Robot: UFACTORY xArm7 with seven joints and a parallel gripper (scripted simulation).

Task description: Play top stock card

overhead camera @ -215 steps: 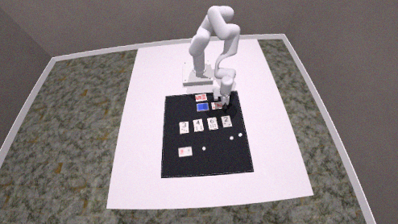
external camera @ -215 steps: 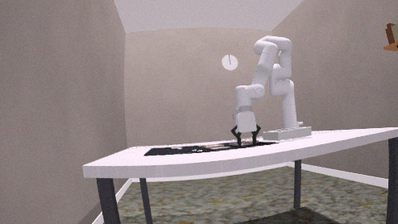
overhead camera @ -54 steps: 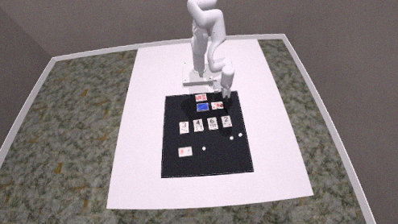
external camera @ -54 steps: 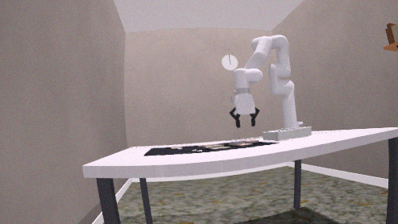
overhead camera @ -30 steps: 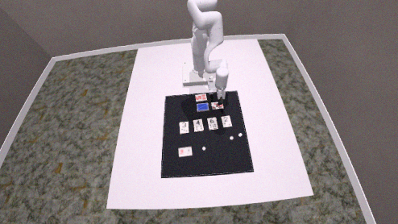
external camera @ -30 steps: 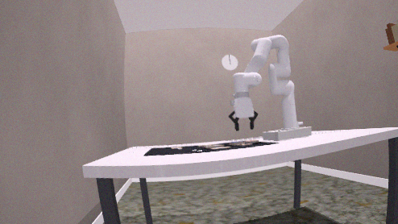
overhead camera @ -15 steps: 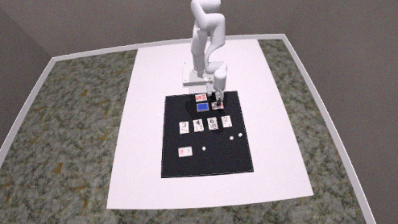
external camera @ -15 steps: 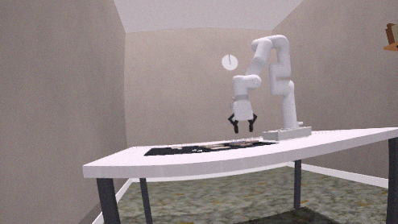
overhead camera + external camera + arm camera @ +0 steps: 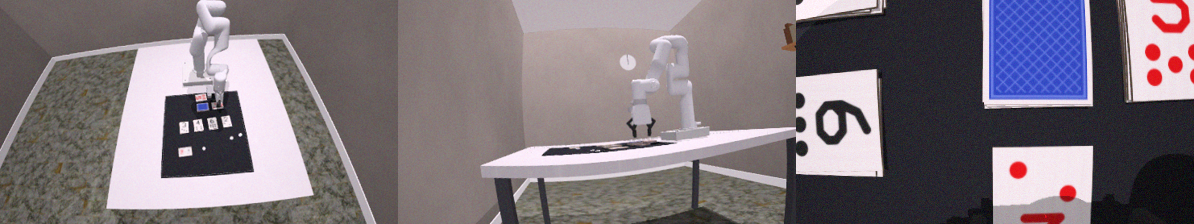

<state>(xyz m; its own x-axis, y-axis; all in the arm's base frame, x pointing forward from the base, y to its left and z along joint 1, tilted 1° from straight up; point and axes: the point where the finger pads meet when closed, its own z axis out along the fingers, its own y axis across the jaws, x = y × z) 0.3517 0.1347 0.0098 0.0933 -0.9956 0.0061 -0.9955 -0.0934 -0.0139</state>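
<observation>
Now: hand 20 cm short of the black mat, 11 cm to the left of it and 7 cm above it.
</observation>
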